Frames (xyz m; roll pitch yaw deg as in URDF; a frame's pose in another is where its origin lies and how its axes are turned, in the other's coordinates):
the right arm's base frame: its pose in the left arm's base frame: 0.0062 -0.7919 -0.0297 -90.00 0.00 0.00
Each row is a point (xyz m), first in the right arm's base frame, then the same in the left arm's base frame.
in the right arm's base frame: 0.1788 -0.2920 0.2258
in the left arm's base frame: 0.1850 -0.5661 0.2623
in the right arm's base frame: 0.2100 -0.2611 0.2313
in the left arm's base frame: 0.2162 -0.5606 0.2314
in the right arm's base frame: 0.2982 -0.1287 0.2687
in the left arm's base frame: 0.3044 -0.5232 0.0990
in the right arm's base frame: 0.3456 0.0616 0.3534
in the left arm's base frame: 0.3518 -0.4385 -0.0913
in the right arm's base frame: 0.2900 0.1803 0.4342
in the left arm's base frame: 0.2962 -0.3577 -0.2100
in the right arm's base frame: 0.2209 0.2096 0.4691
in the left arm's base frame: 0.2271 -0.3228 -0.2393
